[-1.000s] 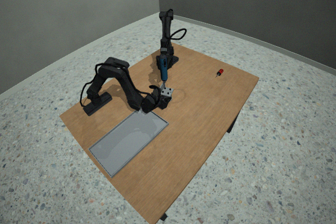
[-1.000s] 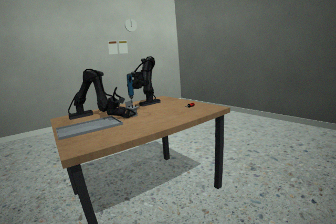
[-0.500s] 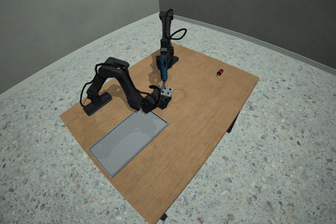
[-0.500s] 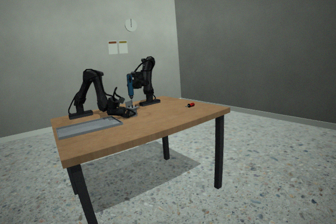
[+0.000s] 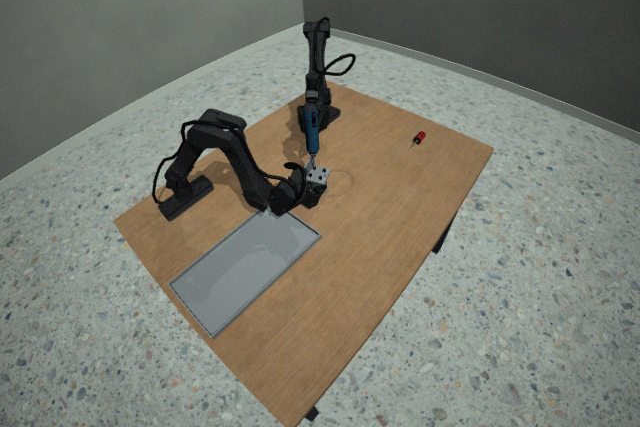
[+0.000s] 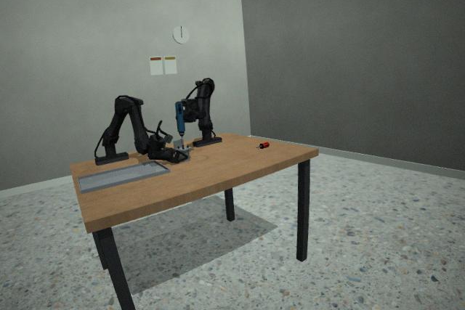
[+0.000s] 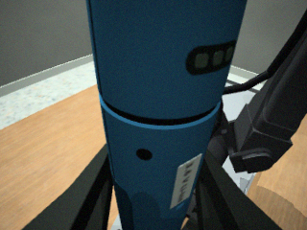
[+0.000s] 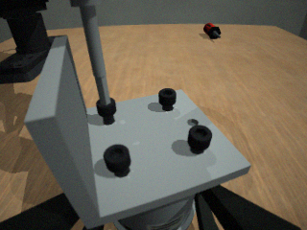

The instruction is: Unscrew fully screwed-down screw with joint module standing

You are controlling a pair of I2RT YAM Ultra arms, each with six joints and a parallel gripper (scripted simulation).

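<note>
Right now my right hand is 10 mm below the joint module. The rest, counted from my right hand: grey L-shaped bracket: 50 mm above; flat grey tray: 350 mm to the right, 70 mm ahead, 20 mm below; screw: 50 mm above, 20 mm behind, 10 mm to the left.
</note>
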